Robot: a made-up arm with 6 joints.
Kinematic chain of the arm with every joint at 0, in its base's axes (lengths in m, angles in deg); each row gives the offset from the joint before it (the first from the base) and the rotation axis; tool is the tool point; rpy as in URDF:
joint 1: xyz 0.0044 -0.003 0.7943 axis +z
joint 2: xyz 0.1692 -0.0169 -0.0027 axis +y
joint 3: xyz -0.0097 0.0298 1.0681 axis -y
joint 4: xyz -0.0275 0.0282 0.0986 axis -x
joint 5: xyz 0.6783 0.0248 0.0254 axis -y
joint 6: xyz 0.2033 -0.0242 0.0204 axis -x
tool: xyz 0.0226 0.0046 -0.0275 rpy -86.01 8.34 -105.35
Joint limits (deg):
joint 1: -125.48..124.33
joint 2: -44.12..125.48
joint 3: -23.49..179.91
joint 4: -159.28..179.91
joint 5: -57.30..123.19
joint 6: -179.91..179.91
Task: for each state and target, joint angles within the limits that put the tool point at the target. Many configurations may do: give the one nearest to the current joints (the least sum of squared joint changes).
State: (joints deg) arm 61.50 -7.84 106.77 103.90 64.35 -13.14
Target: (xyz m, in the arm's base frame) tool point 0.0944 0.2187 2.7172
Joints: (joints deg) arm 31.89 4.07 93.84 112.49 24.02 -12.86
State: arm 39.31 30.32 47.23 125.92 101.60 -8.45
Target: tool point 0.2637 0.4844 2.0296
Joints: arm 41.21 -9.28 17.47 135.38 116.38 -10.15
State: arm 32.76 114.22 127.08 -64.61 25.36 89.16
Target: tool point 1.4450 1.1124 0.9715
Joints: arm 40.94 111.04 141.89 -62.43 28.51 89.43
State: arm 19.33 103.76 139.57 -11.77 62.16 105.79
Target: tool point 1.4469 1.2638 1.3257
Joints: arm 41.80 89.45 107.17 -9.47 40.99 103.49
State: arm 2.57 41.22 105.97 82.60 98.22 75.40
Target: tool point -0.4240 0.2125 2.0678
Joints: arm 6.23 0.99 142.23 70.93 105.04 76.73
